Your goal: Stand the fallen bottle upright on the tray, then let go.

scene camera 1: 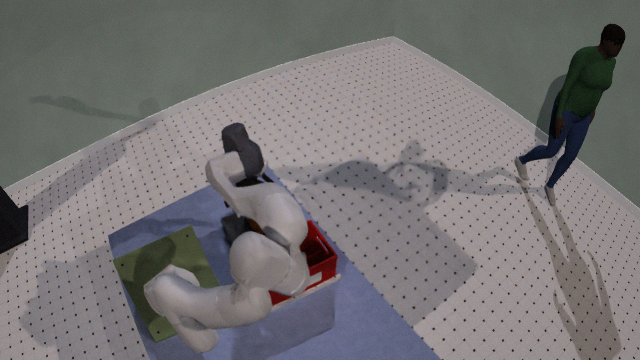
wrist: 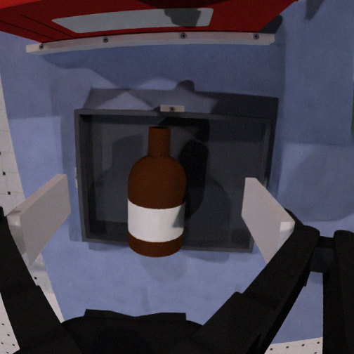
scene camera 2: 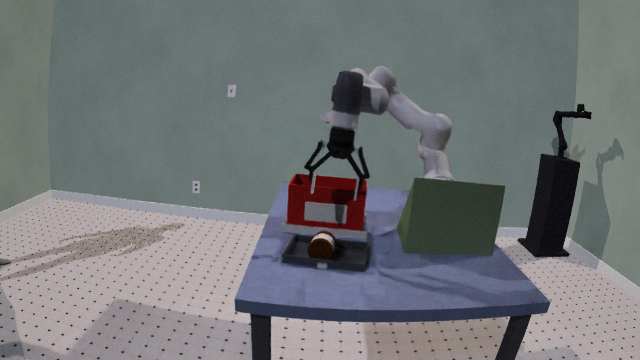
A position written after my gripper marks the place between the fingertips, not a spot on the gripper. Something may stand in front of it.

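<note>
My gripper [scene camera 2: 333, 196] is visible to me, and the wrist view shows the gripper as well [wrist: 155, 195]. I can also see a brown bottle [wrist: 156, 183].
</note>
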